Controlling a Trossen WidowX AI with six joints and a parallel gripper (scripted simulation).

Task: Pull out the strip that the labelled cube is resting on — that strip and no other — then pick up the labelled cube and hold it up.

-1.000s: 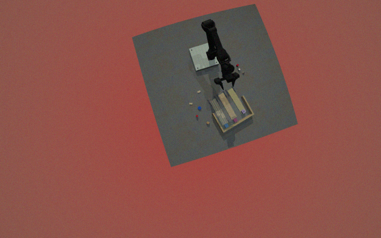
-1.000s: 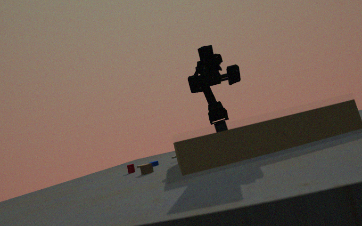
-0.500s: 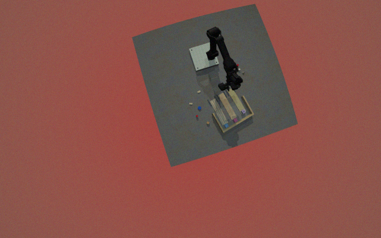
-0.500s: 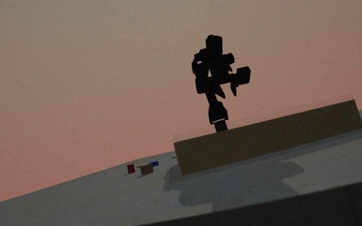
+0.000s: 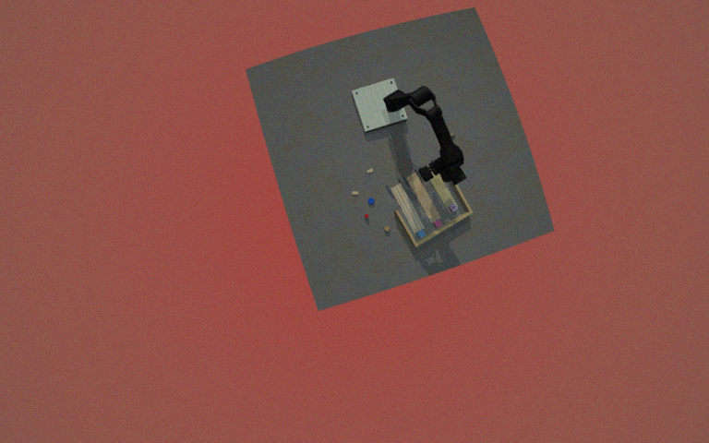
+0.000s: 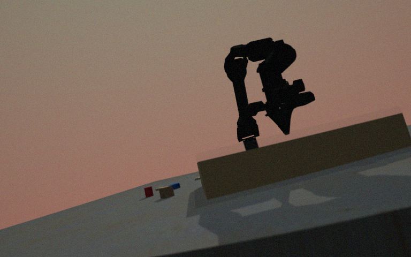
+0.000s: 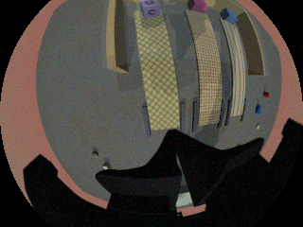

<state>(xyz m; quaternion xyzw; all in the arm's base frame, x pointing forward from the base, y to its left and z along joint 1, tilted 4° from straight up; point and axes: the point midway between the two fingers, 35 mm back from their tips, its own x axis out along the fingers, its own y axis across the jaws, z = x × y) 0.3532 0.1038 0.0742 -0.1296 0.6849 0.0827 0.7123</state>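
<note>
Now: gripper tip 9 cm short of the tan checked strip, 3 cm to the right of it and 7 cm above it. Also, from my gripper tip: blue block 7 cm ahead, 32 cm to the right, 6 cm below; then tan block 21 cm ahead, 28 cm to the right, 6 cm below; then labelled cube 20 cm ahead, 6 cm to the left, 5 cm below.
</note>
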